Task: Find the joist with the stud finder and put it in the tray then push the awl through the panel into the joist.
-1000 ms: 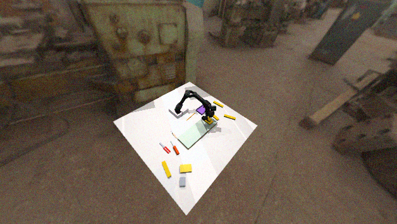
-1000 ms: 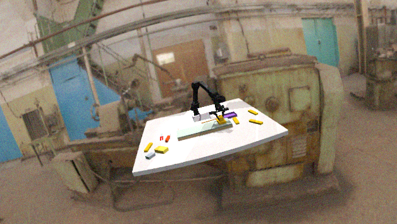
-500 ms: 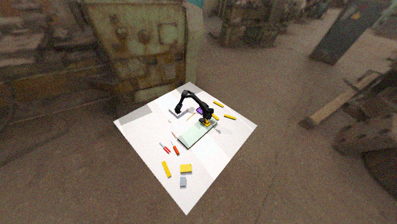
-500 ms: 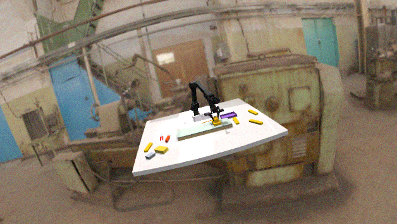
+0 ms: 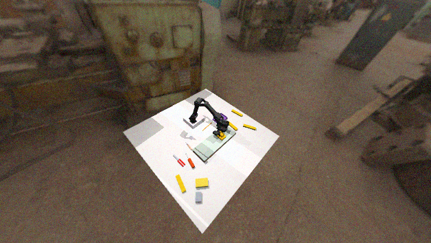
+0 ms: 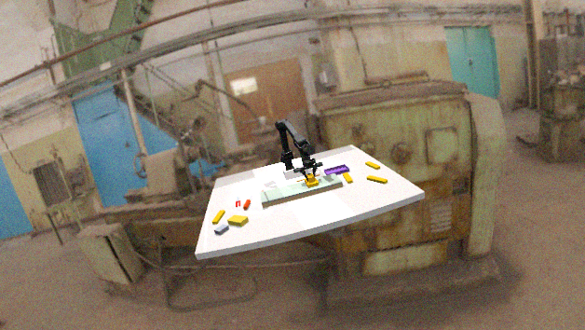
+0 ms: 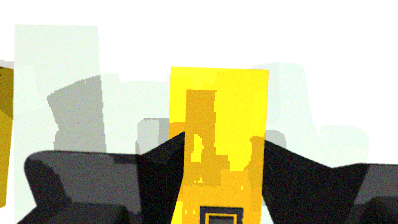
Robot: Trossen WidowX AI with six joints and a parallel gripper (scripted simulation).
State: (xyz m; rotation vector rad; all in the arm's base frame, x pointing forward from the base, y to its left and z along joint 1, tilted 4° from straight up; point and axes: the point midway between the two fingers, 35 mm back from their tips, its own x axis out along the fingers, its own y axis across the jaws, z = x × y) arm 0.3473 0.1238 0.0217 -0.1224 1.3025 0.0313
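Now: gripper tip 23 cm past the flat purple tray, 20 cm to the right of it and 5 cm above it. Also, from my gripper tip: awl (34 cm to the right, 15 cm behind, 6 cm below); thin pencil-like stick (23 cm behind, 6 cm below, 1 cm to the right); yellow stud finder (2 cm behind, 2 cm above).
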